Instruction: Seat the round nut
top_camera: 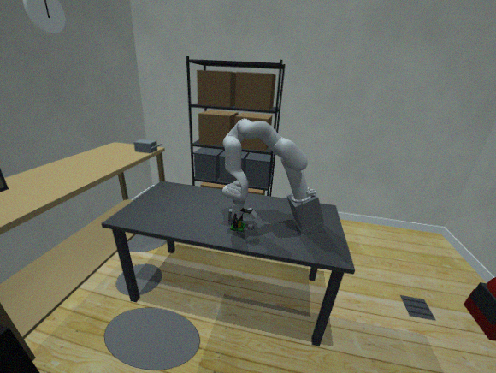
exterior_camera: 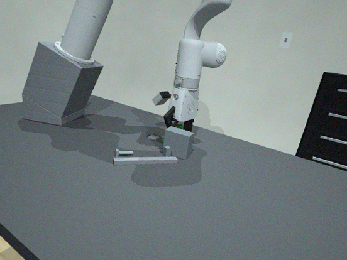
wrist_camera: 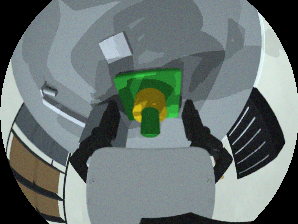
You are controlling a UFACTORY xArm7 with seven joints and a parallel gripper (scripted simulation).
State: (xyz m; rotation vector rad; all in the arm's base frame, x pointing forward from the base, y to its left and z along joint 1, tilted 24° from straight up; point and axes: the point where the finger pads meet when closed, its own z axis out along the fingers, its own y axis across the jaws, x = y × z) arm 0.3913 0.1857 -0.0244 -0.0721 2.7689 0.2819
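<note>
My gripper is now 7 cm to the left of the grey block and 5 cm short of it. Round my hand: flat grey tile 7 cm behind, 4 cm to the right, 3 cm below; square peg 10 cm to the right, 5 cm ahead, 2 cm below; grey base strip 18 cm to the right, 4 cm ahead, 3 cm below.
</note>
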